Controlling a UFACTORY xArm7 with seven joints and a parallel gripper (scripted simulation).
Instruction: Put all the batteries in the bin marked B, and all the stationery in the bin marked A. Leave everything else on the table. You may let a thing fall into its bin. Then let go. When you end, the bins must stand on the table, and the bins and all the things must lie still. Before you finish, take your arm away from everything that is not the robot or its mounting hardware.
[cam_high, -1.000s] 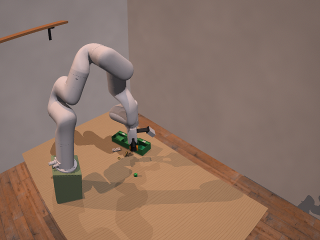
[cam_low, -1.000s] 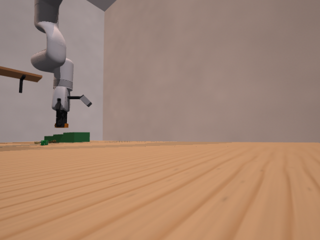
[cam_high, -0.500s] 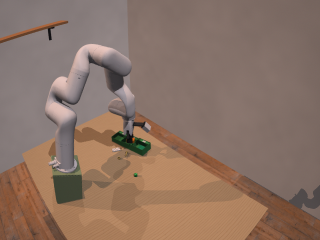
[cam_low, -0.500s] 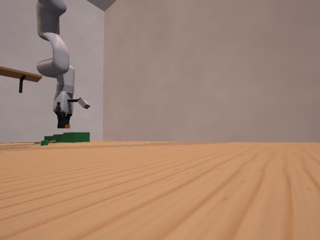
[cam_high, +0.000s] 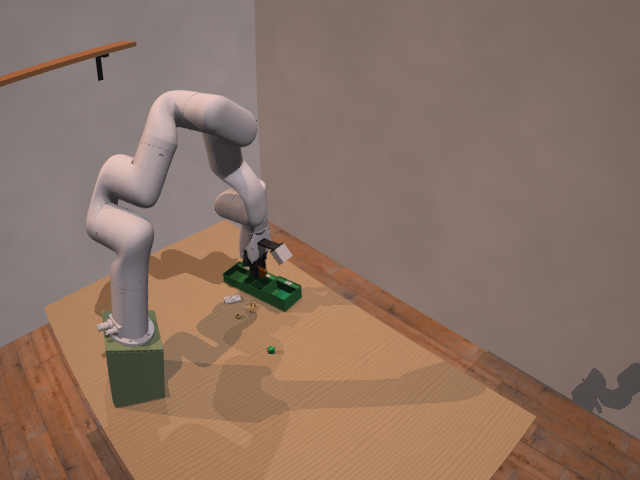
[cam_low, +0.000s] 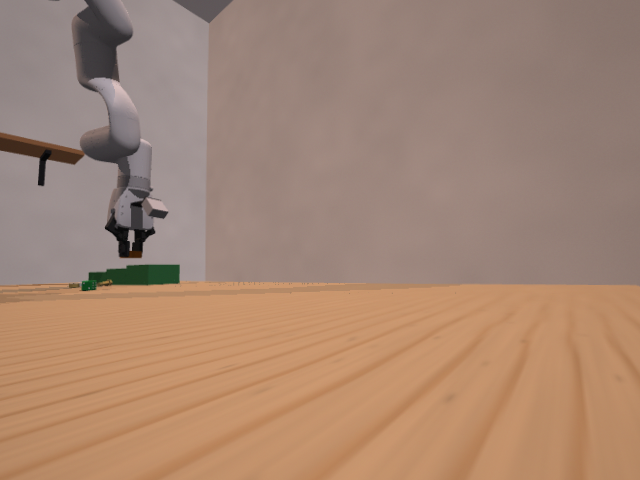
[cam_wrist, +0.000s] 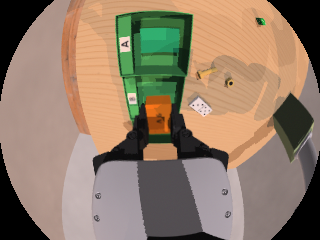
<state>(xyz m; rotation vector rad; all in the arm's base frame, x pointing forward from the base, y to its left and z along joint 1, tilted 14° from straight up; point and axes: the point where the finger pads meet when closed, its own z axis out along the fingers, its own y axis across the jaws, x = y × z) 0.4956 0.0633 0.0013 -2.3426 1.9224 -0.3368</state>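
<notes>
The tray is 1 cm ahead of my hand and 7 cm below it. Also, from my hand: white flat thing (9 cm behind, 3 cm to the left, 8 cm below); orange block (1 cm to the left, 1 cm below); flat green block (1 cm ahead, 8 cm to the right, 8 cm below).
</notes>
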